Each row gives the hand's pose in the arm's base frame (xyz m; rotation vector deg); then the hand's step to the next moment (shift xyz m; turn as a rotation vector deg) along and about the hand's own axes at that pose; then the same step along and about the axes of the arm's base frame.
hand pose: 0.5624 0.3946 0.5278 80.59 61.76 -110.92
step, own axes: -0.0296 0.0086 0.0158 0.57 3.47 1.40
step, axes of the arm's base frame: 0.0080 -0.0193 0.0276 1.75 -3.06 -1.38
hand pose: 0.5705 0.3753 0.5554 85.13 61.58 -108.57
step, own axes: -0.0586 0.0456 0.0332 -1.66 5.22 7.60
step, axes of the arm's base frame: 0.0332 -0.0579 0.0465 0.25 -9.33 0.85
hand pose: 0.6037 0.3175 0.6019 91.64 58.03 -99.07
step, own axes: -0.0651 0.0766 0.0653 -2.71 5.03 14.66
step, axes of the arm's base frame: 0.0345 -0.1019 0.0528 -3.71 -15.17 1.90
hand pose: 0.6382 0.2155 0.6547 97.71 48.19 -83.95
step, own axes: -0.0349 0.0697 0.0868 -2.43 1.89 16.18
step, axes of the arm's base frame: 0.0091 -0.1112 0.0342 -7.11 -14.81 1.15
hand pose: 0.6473 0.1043 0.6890 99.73 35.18 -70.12
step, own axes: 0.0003 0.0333 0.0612 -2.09 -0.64 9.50
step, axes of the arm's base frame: -0.0025 -0.0694 0.0057 -5.81 -7.80 0.61
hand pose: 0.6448 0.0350 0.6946 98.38 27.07 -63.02
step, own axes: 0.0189 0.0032 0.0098 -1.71 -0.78 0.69
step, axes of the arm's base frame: 0.0076 -0.0134 -0.0150 -1.75 0.02 0.96
